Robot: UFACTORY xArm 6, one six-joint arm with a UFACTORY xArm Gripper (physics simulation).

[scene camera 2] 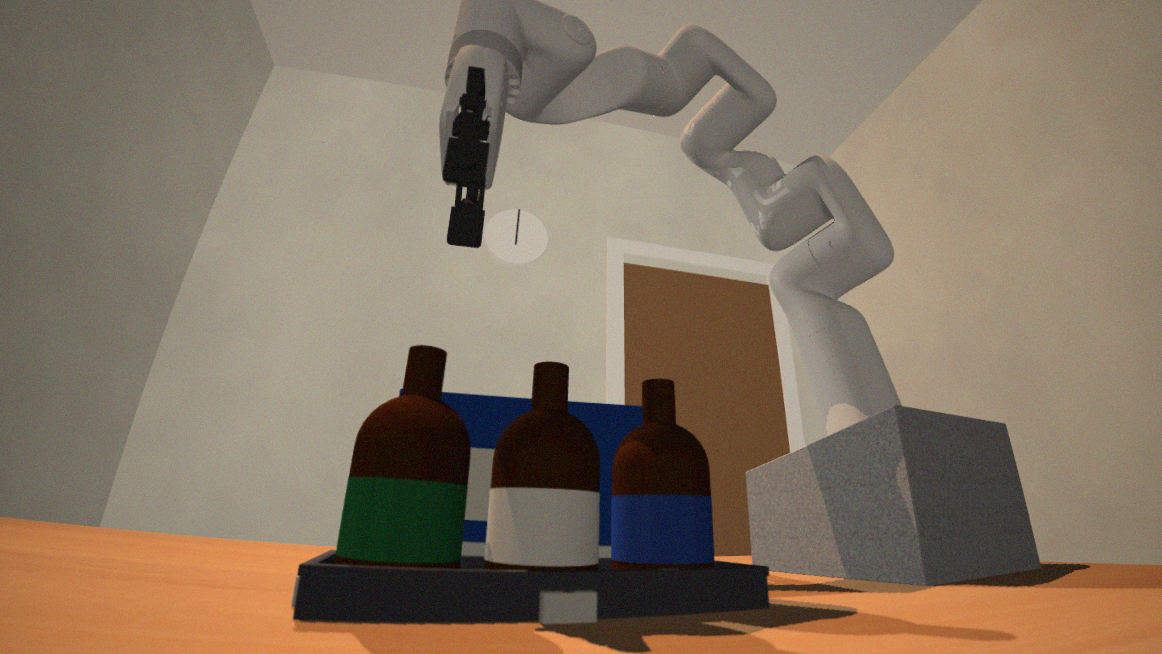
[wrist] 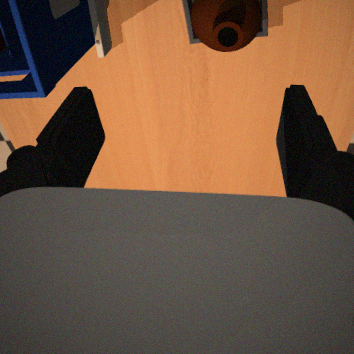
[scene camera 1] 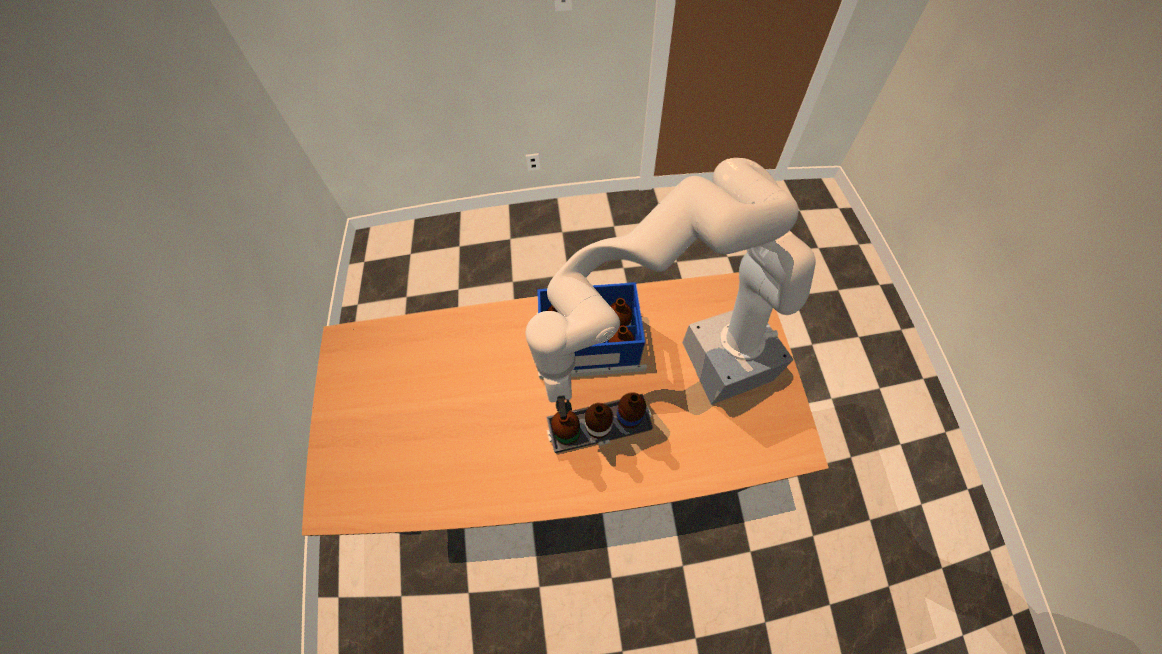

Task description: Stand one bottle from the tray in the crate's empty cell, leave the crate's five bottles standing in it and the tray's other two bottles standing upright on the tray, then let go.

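Places are measured from the arm's base along level axes (x right, y ahead, z up), in millimetres.
Pixels of known places: gripper, between the fingertips: (scene camera 2: 463,216) (wrist: 186,110); arm's base, origin of its link: (scene camera 2: 874,449) (scene camera 1: 742,341).
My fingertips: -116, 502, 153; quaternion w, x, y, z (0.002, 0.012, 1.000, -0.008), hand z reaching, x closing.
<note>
Ahead of a thing's pixels: the offset from my fingertips to its top centre, as dx, dy, dz. "spot": to the spot under its first point. Level surfaces: height alone.
The green-labelled bottle {-21, +9, -129} (scene camera 1: 565,425) (scene camera 2: 404,487), the white-labelled bottle {-15, -80, -129} (scene camera 1: 599,417) (scene camera 2: 544,487) and the blue-labelled bottle {-1, -170, -129} (scene camera 1: 631,407) (scene camera 2: 661,487) stand upright on the dark tray (scene camera 2: 406,597) (wrist: 193,38). My gripper (scene camera 1: 562,406) (scene camera 2: 465,227) (wrist: 186,110) is open and empty, high above the tray's green-bottle end. In the wrist view an end bottle (wrist: 227,25) shows at the top, beyond the fingertips, its label hidden. The blue crate {+241, -95, -114} (scene camera 1: 627,355) (scene camera 2: 487,426) (wrist: 65,65) stands behind the tray. Two bottles {+275, -186, -126} (scene camera 1: 620,312) {+190, -176, -126} (scene camera 1: 623,333) show inside it; the arm hides much of its inside.
The arm (scene camera 1: 585,312) reaches over the crate from its grey base block (scene camera 1: 723,365) (scene camera 2: 861,503) at the right of the wooden table {dz -289} (scene camera 1: 422,406). A pale strip {spot: +147, +36, -259} (wrist: 99,35) runs along the crate's tray side.
</note>
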